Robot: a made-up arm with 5 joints.
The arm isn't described. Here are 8 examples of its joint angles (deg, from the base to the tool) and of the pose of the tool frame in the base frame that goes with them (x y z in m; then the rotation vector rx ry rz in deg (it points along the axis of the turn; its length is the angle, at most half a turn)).
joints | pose
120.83 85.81 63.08 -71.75 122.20 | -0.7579 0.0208 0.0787 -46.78 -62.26 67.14
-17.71 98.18 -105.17 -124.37 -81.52 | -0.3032 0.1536 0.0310 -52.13 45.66 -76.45
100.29 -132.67 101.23 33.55 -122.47 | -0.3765 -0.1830 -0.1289 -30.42 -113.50 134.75
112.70 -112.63 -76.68 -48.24 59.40 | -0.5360 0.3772 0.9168 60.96 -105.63 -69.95
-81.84 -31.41 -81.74 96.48 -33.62 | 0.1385 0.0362 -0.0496 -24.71 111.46 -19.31
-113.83 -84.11 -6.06 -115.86 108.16 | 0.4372 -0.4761 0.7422 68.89 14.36 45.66
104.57 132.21 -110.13 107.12 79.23 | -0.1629 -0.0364 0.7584 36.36 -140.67 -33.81
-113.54 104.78 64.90 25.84 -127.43 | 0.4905 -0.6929 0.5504 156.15 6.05 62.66
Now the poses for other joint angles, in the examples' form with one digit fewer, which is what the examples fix.
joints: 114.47 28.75 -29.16 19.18 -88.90
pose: -0.523 -0.708 -0.011 -135.9 32.2 61.8
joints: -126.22 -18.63 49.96 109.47 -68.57
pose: 0.549 -0.244 0.179 -27.5 30.3 -27.7
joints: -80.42 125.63 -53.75 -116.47 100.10
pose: 0.340 0.523 0.288 -80.0 23.1 5.3
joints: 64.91 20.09 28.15 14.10 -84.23
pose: -0.961 0.304 0.469 -40.5 102.0 75.9
